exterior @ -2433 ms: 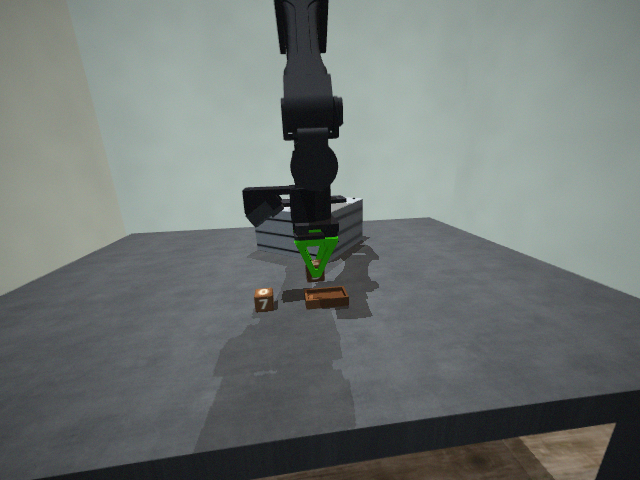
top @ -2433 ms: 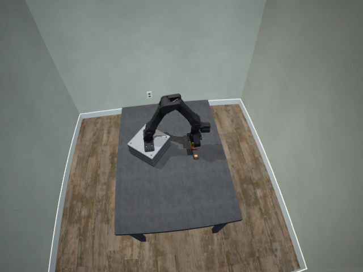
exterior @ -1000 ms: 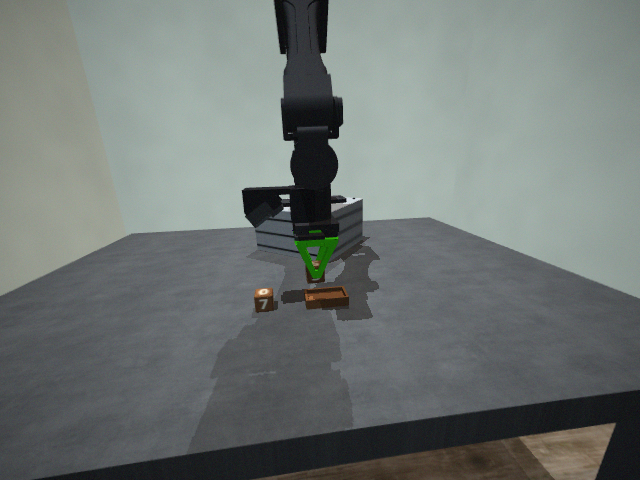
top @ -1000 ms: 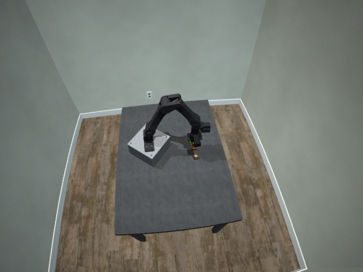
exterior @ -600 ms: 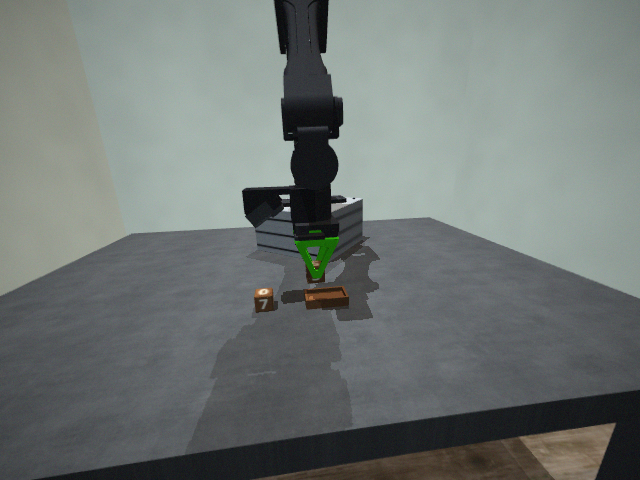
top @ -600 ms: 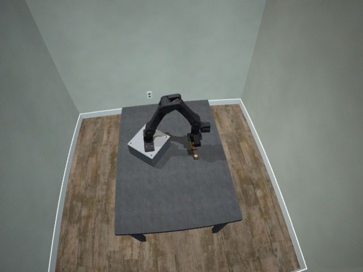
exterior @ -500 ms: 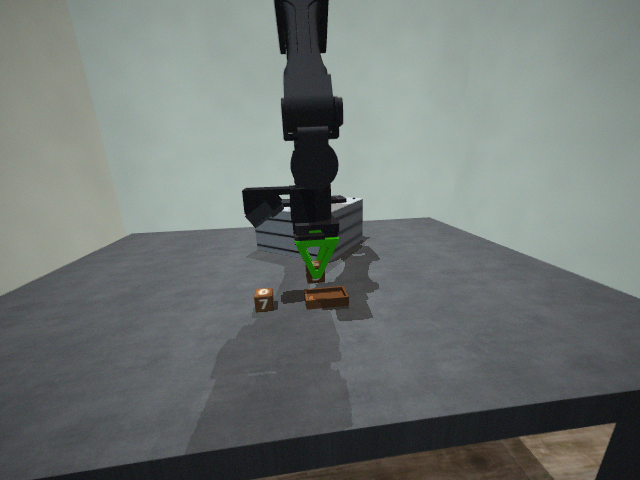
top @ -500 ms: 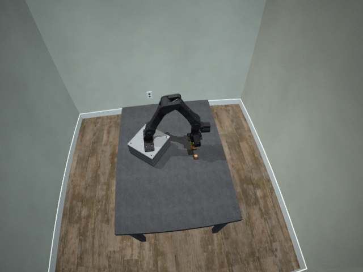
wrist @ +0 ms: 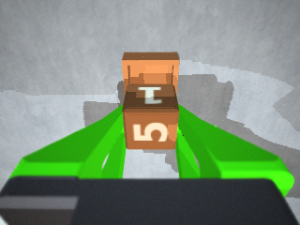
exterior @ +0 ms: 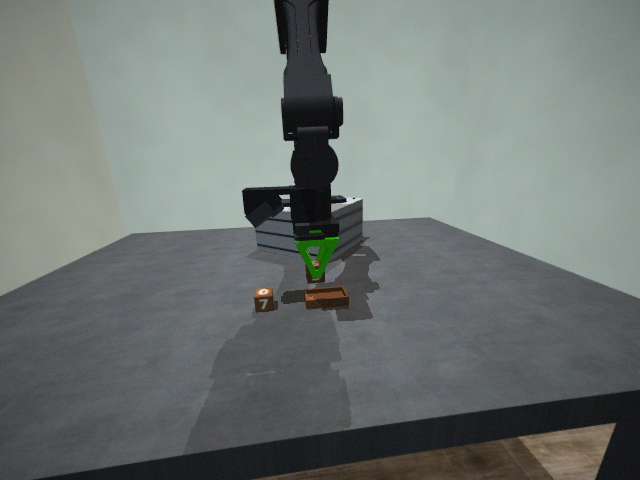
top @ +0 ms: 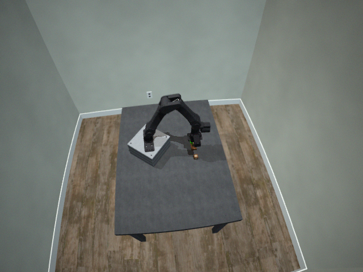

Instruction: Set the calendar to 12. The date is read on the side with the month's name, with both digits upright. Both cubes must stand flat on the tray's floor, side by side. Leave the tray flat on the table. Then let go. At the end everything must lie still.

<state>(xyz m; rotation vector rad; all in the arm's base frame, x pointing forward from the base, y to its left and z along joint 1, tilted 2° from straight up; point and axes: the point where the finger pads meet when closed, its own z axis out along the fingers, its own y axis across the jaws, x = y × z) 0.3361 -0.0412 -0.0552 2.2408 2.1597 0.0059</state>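
Right now the brown tray is 2 cm to the left of my hand and 5 cm below it.
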